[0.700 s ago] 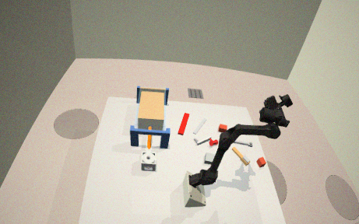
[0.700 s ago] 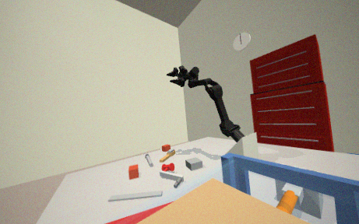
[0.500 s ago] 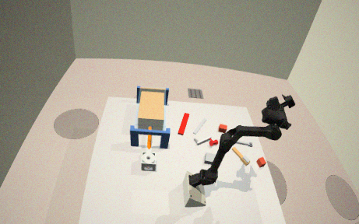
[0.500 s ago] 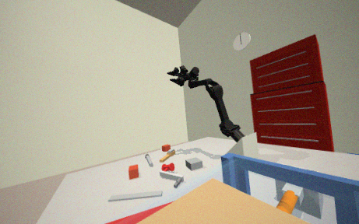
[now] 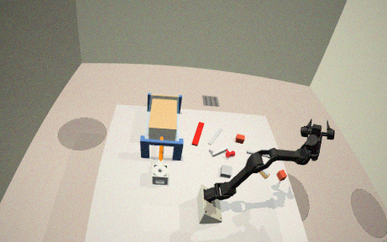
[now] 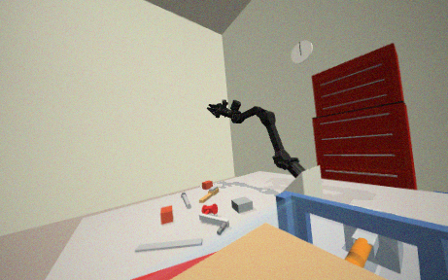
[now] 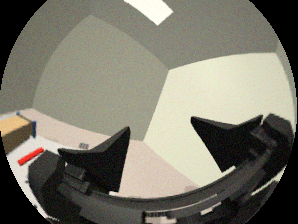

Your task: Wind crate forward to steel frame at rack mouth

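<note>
Now: gripper tip 560 mm above the winch handle, 390 mm to the right of it and 220 mm short of it. Also, from my gripper tip: red knob: 560 mm below, 340 mm to the left, 220 mm ahead; grey block: 560 mm below, 380 mm to the left, 60 mm ahead; wood-handled tool: 560 mm below, 120 mm to the left, 100 mm ahead.
</note>
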